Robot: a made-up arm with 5 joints. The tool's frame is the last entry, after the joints. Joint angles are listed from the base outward. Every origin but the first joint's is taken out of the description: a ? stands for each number. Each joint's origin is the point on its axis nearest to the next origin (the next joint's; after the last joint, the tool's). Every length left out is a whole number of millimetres.
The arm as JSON. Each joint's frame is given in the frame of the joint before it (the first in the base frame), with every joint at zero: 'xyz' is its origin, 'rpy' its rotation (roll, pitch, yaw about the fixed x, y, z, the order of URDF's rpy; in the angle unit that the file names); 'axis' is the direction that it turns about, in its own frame. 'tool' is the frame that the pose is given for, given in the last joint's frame.
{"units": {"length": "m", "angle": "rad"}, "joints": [
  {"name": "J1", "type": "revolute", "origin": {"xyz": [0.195, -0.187, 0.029], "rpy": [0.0, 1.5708, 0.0]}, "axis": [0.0, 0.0, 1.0]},
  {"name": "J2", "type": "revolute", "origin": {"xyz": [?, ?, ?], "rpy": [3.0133, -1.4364, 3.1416]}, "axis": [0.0, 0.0, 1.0]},
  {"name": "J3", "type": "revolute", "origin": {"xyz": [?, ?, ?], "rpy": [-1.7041, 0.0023, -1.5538]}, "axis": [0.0, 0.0, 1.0]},
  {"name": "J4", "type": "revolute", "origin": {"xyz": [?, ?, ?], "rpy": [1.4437, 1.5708, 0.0]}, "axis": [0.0, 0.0, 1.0]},
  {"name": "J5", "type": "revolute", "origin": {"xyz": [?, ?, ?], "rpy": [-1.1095, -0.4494, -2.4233]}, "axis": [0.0, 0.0, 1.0]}
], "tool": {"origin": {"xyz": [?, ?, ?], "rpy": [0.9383, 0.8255, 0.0]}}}
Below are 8 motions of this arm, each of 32 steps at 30 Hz.
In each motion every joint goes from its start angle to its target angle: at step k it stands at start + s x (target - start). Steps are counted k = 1, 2, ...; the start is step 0. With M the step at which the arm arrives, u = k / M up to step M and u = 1 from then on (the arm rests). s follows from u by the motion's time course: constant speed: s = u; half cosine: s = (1 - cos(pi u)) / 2; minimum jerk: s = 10 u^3 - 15 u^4 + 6 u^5.
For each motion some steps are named. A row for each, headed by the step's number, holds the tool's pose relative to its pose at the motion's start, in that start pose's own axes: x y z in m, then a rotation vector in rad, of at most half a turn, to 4 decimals.
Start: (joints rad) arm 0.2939 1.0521 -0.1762 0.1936 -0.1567
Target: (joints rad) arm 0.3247 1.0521 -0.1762 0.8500 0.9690
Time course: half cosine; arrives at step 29
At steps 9, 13, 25, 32:
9: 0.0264 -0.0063 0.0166 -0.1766 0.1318 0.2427
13: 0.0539 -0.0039 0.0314 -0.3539 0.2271 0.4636
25: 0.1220 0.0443 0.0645 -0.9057 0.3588 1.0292
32: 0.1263 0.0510 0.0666 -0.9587 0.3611 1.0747

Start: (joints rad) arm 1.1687 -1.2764 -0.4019 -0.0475 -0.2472
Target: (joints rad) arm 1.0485 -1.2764 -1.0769 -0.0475 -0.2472
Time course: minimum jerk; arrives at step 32
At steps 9, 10, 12, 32:
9: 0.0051 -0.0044 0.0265 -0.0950 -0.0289 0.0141
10: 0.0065 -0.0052 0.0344 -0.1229 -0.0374 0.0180
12: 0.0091 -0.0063 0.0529 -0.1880 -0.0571 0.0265
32: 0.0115 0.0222 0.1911 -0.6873 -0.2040 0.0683

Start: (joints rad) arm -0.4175 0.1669 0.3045 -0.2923 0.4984
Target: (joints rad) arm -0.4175 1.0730 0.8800 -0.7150 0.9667
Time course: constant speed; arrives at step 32
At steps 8, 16, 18, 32:
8: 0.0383 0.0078 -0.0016 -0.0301 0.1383 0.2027
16: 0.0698 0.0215 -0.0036 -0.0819 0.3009 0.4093
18: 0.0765 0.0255 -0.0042 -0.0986 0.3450 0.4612
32: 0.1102 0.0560 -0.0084 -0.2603 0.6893 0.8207

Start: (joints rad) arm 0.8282 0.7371 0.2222 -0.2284 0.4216
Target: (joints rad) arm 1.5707 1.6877 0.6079 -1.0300 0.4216
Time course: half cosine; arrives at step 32
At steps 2, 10, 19, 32:
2: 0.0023 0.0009 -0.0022 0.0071 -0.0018 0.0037
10: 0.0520 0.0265 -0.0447 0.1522 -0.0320 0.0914
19: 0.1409 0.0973 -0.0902 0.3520 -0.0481 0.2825
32: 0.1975 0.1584 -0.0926 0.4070 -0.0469 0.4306

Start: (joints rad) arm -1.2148 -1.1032 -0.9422 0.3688 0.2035
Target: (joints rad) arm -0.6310 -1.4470 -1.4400 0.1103 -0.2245
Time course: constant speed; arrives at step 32
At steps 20, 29, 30, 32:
20: -0.0149 0.0346 -0.0131 0.1781 0.2715 -0.1020
29: -0.0108 0.0460 -0.0083 0.2001 0.3827 -0.1205
30: -0.0098 0.0472 -0.0076 0.2006 0.3942 -0.1211
32: -0.0075 0.0494 -0.0061 0.2006 0.4163 -0.1216

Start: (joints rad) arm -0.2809 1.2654 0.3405 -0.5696 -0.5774
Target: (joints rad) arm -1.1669 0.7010 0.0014 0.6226 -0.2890
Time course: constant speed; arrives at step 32
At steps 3, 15, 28, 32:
3: 0.0020 -0.0010 0.0291 -0.0812 0.0357 0.0606
15: 0.0142 0.0279 0.1460 -0.4352 0.2451 0.2886
28: 0.0353 0.1150 0.2452 -0.8269 0.6092 0.4829
32: 0.0430 0.1498 0.2645 -0.9378 0.7512 0.5255

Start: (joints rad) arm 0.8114 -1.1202 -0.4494 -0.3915 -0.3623
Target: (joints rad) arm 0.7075 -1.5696 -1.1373 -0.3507 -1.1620
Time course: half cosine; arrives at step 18
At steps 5, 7, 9, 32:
5: -0.0076 -0.0015 0.0229 -0.0139 -0.1475 -0.0839
7: -0.0139 -0.0008 0.0421 -0.0278 -0.2713 -0.1421
9: -0.0207 0.0021 0.0638 -0.0457 -0.4099 -0.1945
32: -0.0364 0.0235 0.1258 -0.1094 -0.7877 -0.2636

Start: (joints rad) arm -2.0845 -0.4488 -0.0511 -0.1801 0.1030
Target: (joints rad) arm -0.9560 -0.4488 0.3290 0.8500 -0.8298
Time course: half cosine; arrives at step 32
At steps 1, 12, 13, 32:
1: 0.0002 0.0003 -0.0013 0.0047 0.0002 0.0017
12: 0.0086 0.0846 -0.1475 0.6421 0.0211 0.1620
13: 0.0064 0.1036 -0.1653 0.7441 0.0237 0.1756
32: -0.0756 0.4189 -0.2061 2.2345 0.0416 0.0971

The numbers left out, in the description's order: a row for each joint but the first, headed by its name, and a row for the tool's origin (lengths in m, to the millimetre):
J2: -0.013 -0.111 0.0
J3: -0.008 -0.007 0.0
J4: 0.102 0.081 0.0
J5: -0.044 0.077 0.0
tool: -0.086 -0.022 0.0

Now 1 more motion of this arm.
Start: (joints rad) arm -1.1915 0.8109 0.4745 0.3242 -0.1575
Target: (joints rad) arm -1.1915 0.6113 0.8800 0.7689 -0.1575
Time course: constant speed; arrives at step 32
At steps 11, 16, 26, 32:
11: 0.0142 0.0131 -0.0359 0.1342 -0.0775 0.0985
16: 0.0226 0.0208 -0.0505 0.1899 -0.1211 0.1462
26: 0.0428 0.0388 -0.0751 0.2893 -0.2228 0.2462
32: 0.0568 0.0510 -0.0867 0.3405 -0.2925 0.3088

